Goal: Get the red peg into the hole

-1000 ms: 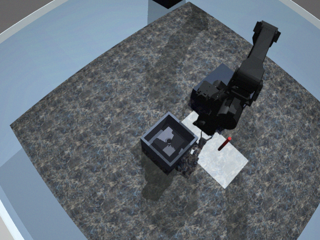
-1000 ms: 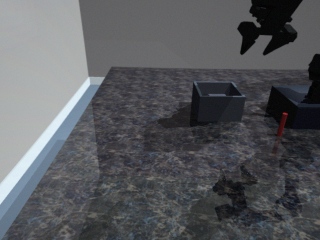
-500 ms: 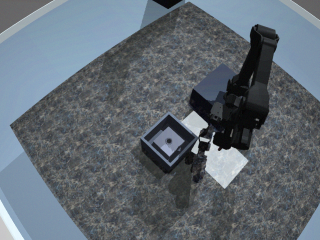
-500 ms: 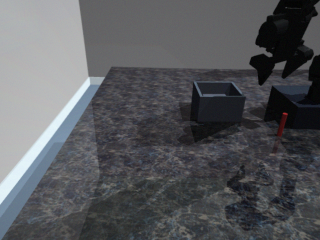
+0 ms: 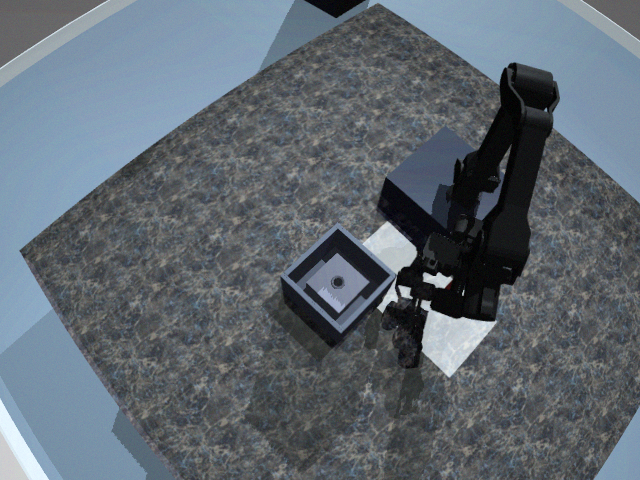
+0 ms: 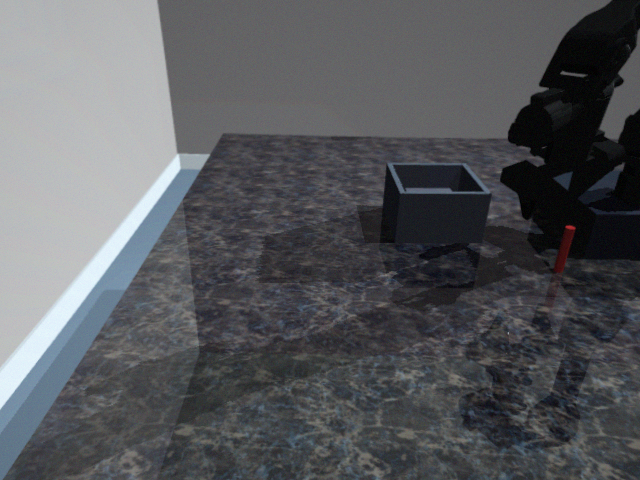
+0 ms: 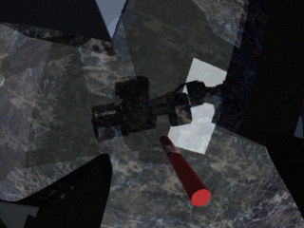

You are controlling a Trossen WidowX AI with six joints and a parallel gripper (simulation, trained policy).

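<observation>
The red peg is 60 mm below my gripper tip, 30 mm to the left of it and 20 mm behind it. The rest, counted from my gripper tip: dark box 150 mm ahead, 140 mm to the right, 70 mm below; then light grey plate 150 mm ahead, 140 mm to the right, 50 mm below.
</observation>
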